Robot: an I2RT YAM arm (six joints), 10 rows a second.
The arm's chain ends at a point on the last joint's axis. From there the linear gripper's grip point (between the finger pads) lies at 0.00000 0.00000 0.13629 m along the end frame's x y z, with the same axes.
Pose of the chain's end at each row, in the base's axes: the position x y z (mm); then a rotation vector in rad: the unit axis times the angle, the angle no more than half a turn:
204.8 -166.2 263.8 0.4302 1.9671 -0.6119
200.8 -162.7 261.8 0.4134 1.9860 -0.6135
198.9 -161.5 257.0 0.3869 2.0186 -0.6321
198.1 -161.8 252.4 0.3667 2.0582 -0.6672
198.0 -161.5 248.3 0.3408 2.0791 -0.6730
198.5 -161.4 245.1 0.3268 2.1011 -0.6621
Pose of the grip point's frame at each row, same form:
302.3 -246.1 211.8 0.4302 1.9671 -0.6119
298.1 -241.6 208.1 0.4134 1.9860 -0.6135
294.8 -240.2 200.6 0.3869 2.0186 -0.6321
290.9 -241.8 192.8 0.3667 2.0582 -0.6672
290.5 -240.6 187.0 0.3408 2.0791 -0.6730
290.8 -238.8 181.3 0.3268 2.1011 -0.6621

